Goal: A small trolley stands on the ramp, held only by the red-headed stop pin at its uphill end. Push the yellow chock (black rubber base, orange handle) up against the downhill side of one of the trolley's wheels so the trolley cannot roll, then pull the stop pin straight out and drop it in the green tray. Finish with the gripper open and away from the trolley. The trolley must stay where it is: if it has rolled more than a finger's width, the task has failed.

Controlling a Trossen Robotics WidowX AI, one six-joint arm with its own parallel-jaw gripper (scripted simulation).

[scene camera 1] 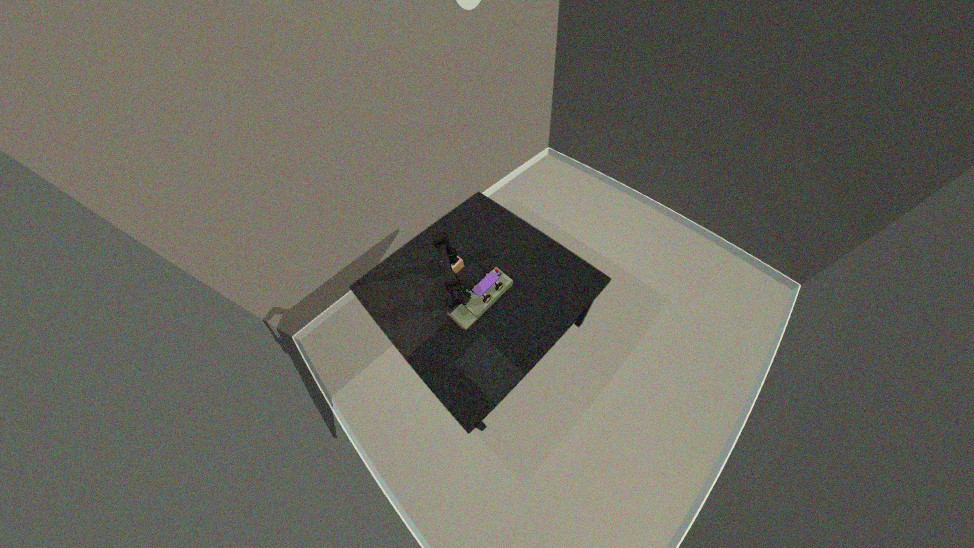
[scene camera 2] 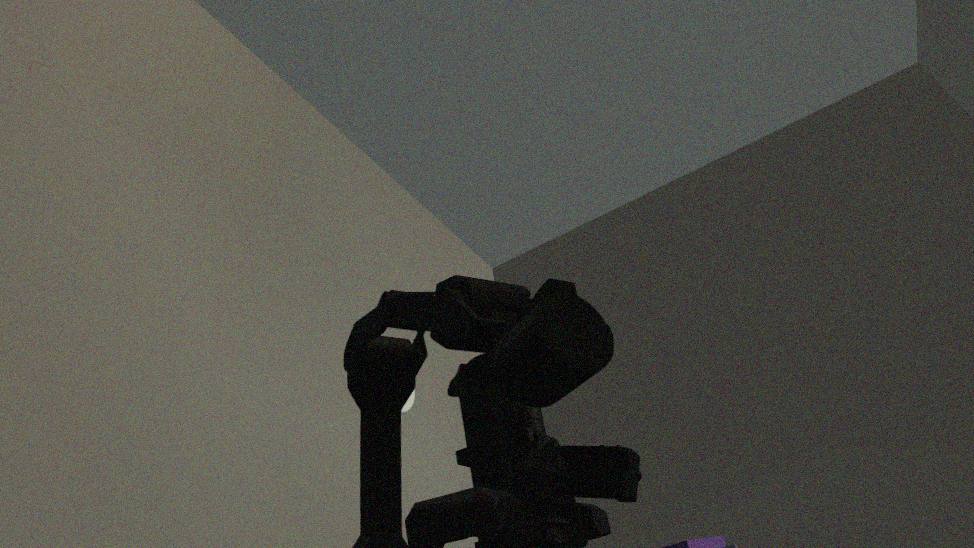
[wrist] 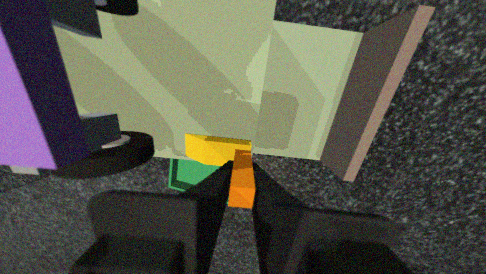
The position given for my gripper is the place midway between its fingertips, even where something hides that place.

My gripper (wrist: 241,166) carries a yellow chock (wrist: 210,150). Also in view: a black wheel (wrist: 134,148) and a brown raised lip (wrist: 384,52).
Scene camera 2 does not show the yellow chock: it is out of frame.
